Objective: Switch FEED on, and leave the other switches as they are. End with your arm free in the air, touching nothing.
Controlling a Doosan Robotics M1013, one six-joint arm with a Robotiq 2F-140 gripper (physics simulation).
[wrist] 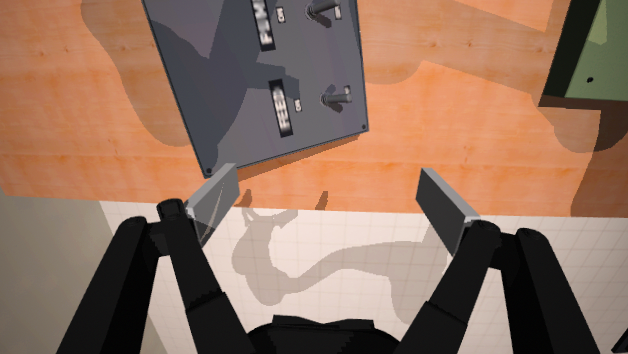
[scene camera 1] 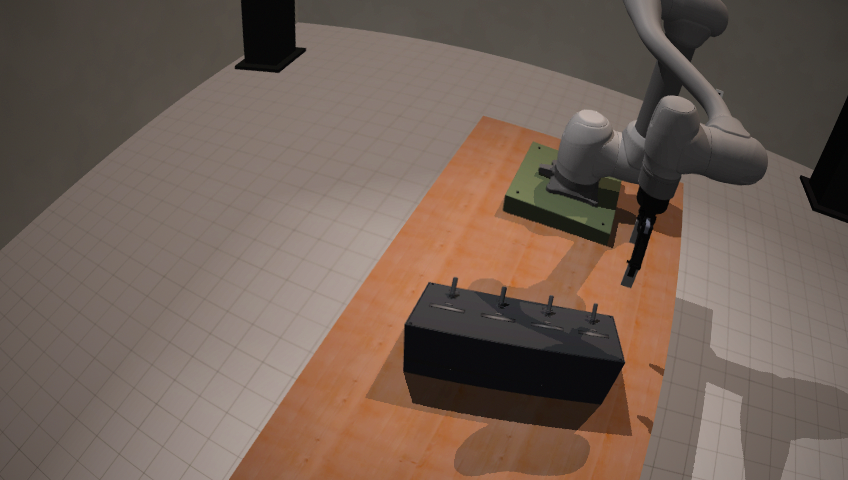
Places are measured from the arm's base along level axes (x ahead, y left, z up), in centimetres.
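Pixels of known places: gripper, fingertip midpoint: (wrist: 326, 181); arm's base, link origin: (scene camera 1: 574, 183).
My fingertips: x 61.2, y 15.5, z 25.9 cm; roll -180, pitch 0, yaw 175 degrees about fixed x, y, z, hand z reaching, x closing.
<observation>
Ahead of a thing's pixels: the offset from my fingertips to its top centre. "spot": to the spot under its first point. Level surfaces: height alone.
A dark switch box (scene camera 1: 511, 350) (wrist: 235, 115) stands on the table, with several upright-looking levers along its top. The FEED lever {dx -1.6, dy -3.9, dz -18.2 cm} (scene camera 1: 594, 312) (wrist: 340, 98) is the one at the right end in the scene view. In the wrist view it leans away from its ON mark {spot: dx +4.2, dy -3.4, dz -19.8 cm} (wrist: 298, 105), toward the small mark on the robot-base side. The FEED label {dx +6.6, dy -3.3, dz -18.2 cm} (wrist: 281, 108) faces it. The neighbouring lever {dx -0.6, dy -15.9, dz -18.2 cm} (scene camera 1: 549, 304) (wrist: 324, 8) leans the same way. My gripper (scene camera 1: 632, 255) (wrist: 326, 181) is open and empty, in the air beyond the FEED end of the box, touching nothing.
The wooden table {dz -31.3 cm} (scene camera 1: 357, 362) (wrist: 395, 145) has its edge below the fingertips in the wrist view. The green base plate (scene camera 1: 520, 190) (wrist: 610, 60) carries the arm behind the box. Two other levers (scene camera 1: 454, 286) (scene camera 1: 502, 296) stand toward the box's left end. Dark pillars (scene camera 1: 268, 29) stand on the floor.
</observation>
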